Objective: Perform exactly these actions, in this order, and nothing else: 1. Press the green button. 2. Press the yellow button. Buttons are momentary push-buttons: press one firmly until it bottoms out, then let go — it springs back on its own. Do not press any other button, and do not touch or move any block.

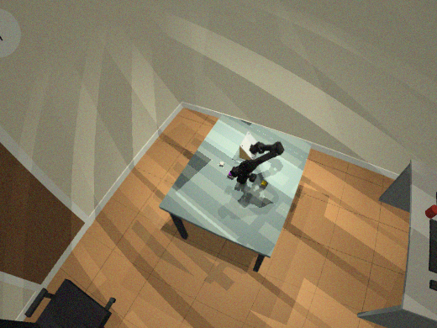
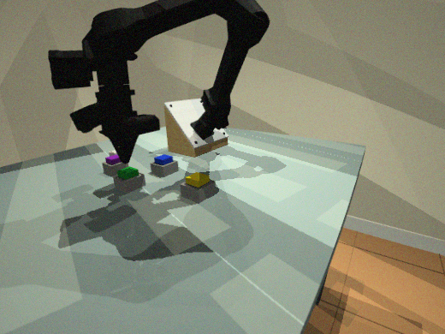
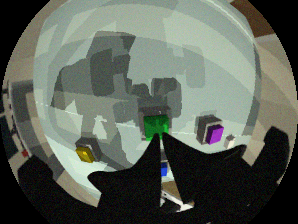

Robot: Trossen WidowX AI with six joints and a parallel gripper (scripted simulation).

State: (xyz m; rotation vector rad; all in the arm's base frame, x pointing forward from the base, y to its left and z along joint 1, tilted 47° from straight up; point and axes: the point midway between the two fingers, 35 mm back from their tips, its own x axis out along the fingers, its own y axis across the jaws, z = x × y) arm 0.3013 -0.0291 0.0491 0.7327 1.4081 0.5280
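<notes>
The green button is 2 cm below my gripper tip. From my gripper tip the other things lie so: blue button (10 cm behind, 1 cm to the left, 2 cm below); purple button (5 cm behind, 11 cm to the right, 2 cm below); yellow button (4 cm behind, 15 cm to the left, 2 cm below).
</notes>
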